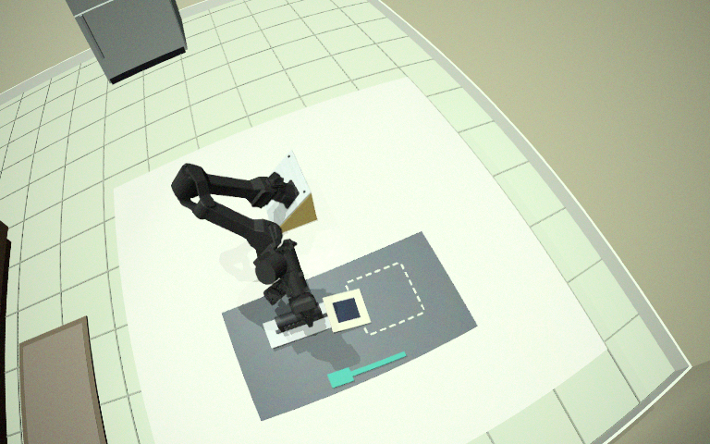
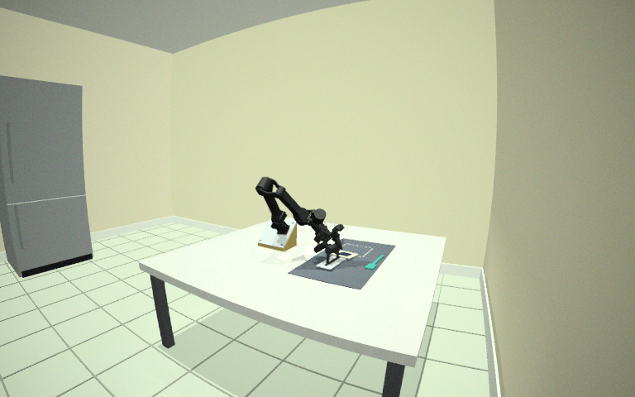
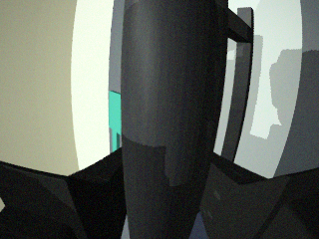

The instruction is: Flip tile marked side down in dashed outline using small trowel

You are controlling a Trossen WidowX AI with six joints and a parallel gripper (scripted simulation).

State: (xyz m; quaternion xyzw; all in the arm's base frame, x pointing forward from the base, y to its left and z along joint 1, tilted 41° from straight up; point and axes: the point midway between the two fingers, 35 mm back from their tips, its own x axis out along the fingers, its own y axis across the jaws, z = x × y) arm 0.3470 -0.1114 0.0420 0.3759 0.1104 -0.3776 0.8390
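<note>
Right now the tile is 11 cm to the left of my gripper tip, 5 cm below it and 1 cm behind it. The rest, counted from my gripper tip: grey mat: 9 cm to the left, 8 cm below, 2 cm ahead; then teal flat tool: 16 cm ahead, 6 cm to the left, 5 cm below.
</note>
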